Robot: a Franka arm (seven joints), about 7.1 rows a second.
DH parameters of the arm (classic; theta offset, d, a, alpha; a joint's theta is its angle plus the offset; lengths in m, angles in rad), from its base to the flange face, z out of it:
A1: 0 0.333 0 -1.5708
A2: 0 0 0 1.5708
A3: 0 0.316 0.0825 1.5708
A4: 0 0 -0.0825 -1.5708
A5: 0 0.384 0 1.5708
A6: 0 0 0.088 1.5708
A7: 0 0.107 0 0
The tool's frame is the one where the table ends.
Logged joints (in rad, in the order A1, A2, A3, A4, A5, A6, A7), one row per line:
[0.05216, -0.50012, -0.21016, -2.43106, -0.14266, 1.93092, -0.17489]
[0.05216, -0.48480, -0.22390, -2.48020, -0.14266, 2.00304, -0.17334]
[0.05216, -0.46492, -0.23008, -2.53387, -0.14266, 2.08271, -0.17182]
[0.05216, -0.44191, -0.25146, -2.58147, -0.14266, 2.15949, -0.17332]
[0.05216, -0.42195, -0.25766, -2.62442, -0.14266, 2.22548, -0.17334]
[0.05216, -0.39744, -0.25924, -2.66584, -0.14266, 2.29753, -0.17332]
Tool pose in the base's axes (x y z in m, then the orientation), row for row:
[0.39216, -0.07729, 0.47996, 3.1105, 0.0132, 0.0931]
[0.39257, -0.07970, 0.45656, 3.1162, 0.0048, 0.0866]
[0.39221, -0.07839, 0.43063, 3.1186, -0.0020, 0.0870]
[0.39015, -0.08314, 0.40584, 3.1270, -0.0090, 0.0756]
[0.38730, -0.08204, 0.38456, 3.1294, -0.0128, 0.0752]
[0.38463, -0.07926, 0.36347, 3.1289, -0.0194, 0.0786]
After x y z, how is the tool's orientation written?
As angles about the fixed x, y, z axes (roll, pitch, yaw), in radians.
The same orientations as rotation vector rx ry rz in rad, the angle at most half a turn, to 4 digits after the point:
[3.1065, 0.1450, -0.0183]
[3.1131, 0.1350, -0.0058]
[3.1158, 0.1356, 0.0047]
[3.1251, 0.1181, 0.0149]
[3.1276, 0.1175, 0.0207]
[3.1271, 0.1228, 0.0311]

